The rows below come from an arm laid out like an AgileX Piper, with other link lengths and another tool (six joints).
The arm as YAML. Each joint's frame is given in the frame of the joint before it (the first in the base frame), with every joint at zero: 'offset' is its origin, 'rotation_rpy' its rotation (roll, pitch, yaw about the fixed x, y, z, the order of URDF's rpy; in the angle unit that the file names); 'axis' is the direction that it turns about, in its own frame. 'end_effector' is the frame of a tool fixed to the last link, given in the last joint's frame.
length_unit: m
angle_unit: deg
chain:
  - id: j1
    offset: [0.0, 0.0, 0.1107]
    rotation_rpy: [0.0, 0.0, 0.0]
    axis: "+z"
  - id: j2
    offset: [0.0, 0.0, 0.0]
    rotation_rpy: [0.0, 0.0, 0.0]
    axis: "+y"
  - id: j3
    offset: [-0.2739, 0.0, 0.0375]
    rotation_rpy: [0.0, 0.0, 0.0]
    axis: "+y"
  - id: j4
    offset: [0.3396, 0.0, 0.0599]
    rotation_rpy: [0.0, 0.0, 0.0]
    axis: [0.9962, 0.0, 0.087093]
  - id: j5
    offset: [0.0, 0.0, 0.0]
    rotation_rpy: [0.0, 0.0, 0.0]
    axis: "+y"
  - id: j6
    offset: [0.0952, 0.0, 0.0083]
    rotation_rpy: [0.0, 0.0, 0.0]
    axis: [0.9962, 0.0, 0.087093]
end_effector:
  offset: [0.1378, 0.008, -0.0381]
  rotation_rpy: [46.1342, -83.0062, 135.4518]
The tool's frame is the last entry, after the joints.
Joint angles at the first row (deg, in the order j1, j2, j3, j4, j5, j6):
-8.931 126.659 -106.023 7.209 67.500 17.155
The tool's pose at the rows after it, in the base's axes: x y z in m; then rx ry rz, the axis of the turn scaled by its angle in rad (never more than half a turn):
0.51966 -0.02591 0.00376 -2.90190 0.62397 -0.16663
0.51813 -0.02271 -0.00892 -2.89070 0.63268 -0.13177
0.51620 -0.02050 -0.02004 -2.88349 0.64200 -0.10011
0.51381 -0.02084 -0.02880 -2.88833 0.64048 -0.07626
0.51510 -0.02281 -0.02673 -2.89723 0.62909 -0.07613
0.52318 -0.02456 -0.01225 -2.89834 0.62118 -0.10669
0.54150 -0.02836 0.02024 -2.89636 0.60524 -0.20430
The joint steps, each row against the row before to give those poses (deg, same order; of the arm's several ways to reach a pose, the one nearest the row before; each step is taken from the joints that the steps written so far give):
0.000 1.382 0.000 1.009 -0.811 0.309
0.000 1.478 0.001 0.754 -0.169 0.017
0.000 1.288 -0.002 0.467 -0.085 0.119
0.000 0.959 0.002 -0.160 -0.018 -0.124
-0.001 0.328 -0.960 -0.422 0.664 -0.250
0.001 0.002 -2.603 -0.177 1.414 0.061
0.000 -0.528 -4.883 -0.284 1.628 0.055

